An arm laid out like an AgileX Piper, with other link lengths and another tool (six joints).
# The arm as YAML. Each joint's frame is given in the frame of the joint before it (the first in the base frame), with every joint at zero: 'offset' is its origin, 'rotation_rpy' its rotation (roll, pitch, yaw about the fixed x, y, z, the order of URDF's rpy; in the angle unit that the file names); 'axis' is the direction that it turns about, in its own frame. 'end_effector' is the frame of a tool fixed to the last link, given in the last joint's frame.
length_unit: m
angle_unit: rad
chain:
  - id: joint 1
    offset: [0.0, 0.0, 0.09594]
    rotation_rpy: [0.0, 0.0, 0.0]
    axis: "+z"
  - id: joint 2
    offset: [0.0, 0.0, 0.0]
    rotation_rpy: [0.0, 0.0, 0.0]
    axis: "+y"
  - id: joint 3
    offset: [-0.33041, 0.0, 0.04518]
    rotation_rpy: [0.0, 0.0, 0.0]
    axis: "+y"
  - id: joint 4
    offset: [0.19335, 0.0, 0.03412]
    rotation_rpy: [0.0, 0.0, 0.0]
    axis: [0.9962, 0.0, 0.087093]
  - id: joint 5
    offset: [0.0, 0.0, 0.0]
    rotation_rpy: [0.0, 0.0, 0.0]
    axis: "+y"
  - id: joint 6
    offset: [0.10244, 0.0, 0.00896]
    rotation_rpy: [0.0, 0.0, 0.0]
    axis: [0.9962, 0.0, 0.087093]
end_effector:
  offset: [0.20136, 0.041, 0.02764]
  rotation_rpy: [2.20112, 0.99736, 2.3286]
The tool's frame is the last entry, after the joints.
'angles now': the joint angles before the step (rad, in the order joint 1, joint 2, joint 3, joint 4, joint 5, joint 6). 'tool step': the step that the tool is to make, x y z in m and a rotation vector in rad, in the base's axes. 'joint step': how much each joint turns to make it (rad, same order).
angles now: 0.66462, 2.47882, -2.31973, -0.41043, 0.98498, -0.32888
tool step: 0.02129, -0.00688, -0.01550, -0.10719, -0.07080, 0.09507
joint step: 0.00107, 0.05156, -0.00929, -0.09415, -0.06454, -0.07268
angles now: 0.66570, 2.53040, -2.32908, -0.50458, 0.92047, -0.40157
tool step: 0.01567, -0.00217, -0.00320, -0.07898, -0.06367, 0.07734
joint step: 0.00422, 0.02609, -0.00187, -0.07933, -0.05255, -0.04877
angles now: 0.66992, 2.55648, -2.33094, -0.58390, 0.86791, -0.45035
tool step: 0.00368, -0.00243, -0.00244, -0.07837, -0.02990, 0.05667
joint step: 0.01283, 0.01340, -0.00001, -0.05701, -0.00820, -0.04361
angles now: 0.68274, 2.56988, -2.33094, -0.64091, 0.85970, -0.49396
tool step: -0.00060, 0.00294, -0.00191, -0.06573, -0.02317, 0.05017
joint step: 0.02115, 0.01142, 0.00002, -0.04982, -0.00136, -0.02953
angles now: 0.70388, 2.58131, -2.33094, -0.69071, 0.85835, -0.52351
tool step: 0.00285, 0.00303, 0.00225, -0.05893, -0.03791, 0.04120
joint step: 0.02068, 0.01012, 0.00007, -0.06633, -0.00588, -0.00837
